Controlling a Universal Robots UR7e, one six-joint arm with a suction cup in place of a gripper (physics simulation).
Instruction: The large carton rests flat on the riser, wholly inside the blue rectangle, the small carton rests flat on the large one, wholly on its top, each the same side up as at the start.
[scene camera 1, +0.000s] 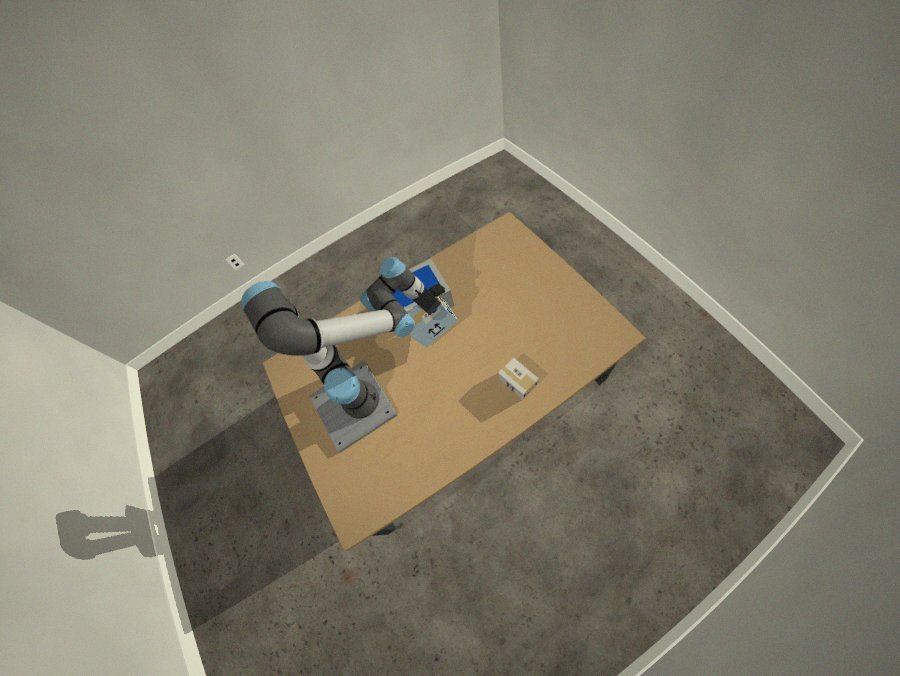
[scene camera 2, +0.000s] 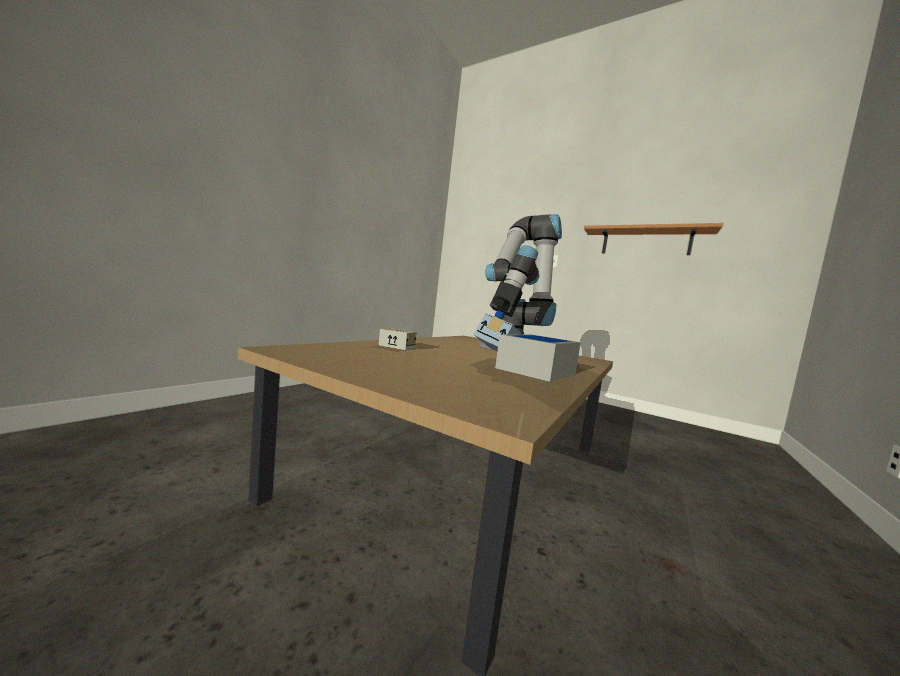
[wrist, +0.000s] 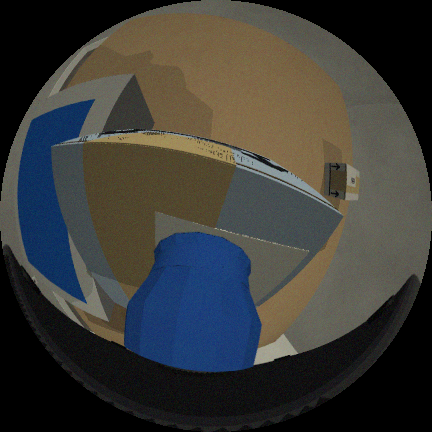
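The large light-blue carton (scene camera 1: 436, 331) (scene camera 2: 491, 332) (wrist: 270, 205) hangs tilted from my gripper, a blue suction cup (scene camera 2: 499, 315) (wrist: 202, 245) that sits against its taped, labelled top face. The carton is beside the riser (scene camera 1: 440, 273) (scene camera 2: 523, 356) (wrist: 107, 92), not level; the riser hides its lower part in scene camera 2, so its clearance there cannot be told. The blue rectangle (scene camera 1: 427, 276) (scene camera 2: 542, 338) (wrist: 45, 165) lies on the riser's top and is partly covered by arm and carton in view. The small white carton (scene camera 1: 518, 376) (scene camera 2: 396, 339) (wrist: 342, 181) stands upright on the table, apart.
The wooden table (scene camera 1: 574, 305) (scene camera 2: 378, 378) carries the grey base plate (scene camera 1: 341, 429) of the arm. The riser stands near a long table edge. A wall shelf (scene camera 2: 654, 229) shows behind the arm in scene camera 2.
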